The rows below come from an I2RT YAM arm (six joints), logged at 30 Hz.
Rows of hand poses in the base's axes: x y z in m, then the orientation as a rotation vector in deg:
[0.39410 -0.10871 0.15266 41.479 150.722 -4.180]
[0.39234 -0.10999 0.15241 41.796 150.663 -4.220]
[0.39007 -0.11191 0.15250 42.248 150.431 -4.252]
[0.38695 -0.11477 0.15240 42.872 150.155 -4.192]
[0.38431 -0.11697 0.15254 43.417 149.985 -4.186]
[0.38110 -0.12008 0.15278 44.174 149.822 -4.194]
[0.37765 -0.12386 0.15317 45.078 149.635 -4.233]
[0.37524 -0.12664 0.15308 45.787 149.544 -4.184]
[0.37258 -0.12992 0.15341 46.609 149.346 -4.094]
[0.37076 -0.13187 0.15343 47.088 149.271 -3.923]
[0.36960 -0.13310 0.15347 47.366 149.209 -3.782]
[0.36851 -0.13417 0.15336 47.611 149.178 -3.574]
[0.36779 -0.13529 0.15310 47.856 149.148 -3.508]
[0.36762 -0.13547 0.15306 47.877 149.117 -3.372]
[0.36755 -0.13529 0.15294 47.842 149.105 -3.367]
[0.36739 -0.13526 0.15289 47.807 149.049 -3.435]
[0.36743 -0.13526 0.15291 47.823 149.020 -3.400]
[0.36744 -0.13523 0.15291 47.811 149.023 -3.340]
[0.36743 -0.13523 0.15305 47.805 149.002 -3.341]
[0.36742 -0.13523 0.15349 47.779 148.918 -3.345]
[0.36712 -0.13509 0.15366 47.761 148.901 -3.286]
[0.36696 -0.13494 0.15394 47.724 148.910 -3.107]
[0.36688 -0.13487 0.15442 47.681 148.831 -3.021]
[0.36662 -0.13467 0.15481 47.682 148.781 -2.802]
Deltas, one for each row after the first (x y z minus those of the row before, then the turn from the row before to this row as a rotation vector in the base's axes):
[-0.00176 -0.00128 -0.00025 0.025 0.016 -0.232]
[-0.00227 -0.00192 0.00009 0.017 -0.120 -0.352]
[-0.00312 -0.00286 -0.00010 0.105 -0.144 -0.463]
[-0.00264 -0.00220 0.00014 0.078 -0.047 -0.400]
[-0.00321 -0.00311 0.00024 0.117 0.009 -0.545]
[-0.00345 -0.00378 0.00039 0.123 0.029 -0.653]
[-0.00241 -0.00278 -0.00009 0.164 0.059 -0.490]
[-0.00266 -0.00328 0.00033 0.190 -0.021 -0.580]
[-0.00182 -0.00195 0.00002 0.200 -0.001 -0.313]
[-0.00116 -0.00123 0.00004 0.139 -0.026 -0.179]
[-0.00109 -0.00107 -0.00011 0.184 -0.020 -0.141]
[-0.00072 -0.00112 -0.00026 0.091 0.014 -0.161]
[-0.00017 -0.00018 -0.00004 0.087 -0.055 0.000]
[-0.00007 0.00018 -0.00012 -0.008 -0.020 0.022]
[-0.00016 0.00003 -0.00005 -0.068 -0.044 0.003]
[0.00004 0.00000 0.00002 0.019 -0.031 -0.011]
[0.00001 0.00003 0.00000 0.038 -0.014 0.017]
[-0.00001 0.00000 0.00014 -0.008 -0.020 0.000]
[-0.00001 0.00000 0.00044 -0.031 -0.082 0.000]
[-0.00030 0.00014 0.00017 0.031 -0.034 0.017]
[-0.00016 0.00015 0.00028 0.113 -0.042 0.053]
[-0.00008 0.00007 0.00048 0.027 -0.103 0.026]
[-0.00026 0.00020 0.00039 0.133 -0.096 0.022]

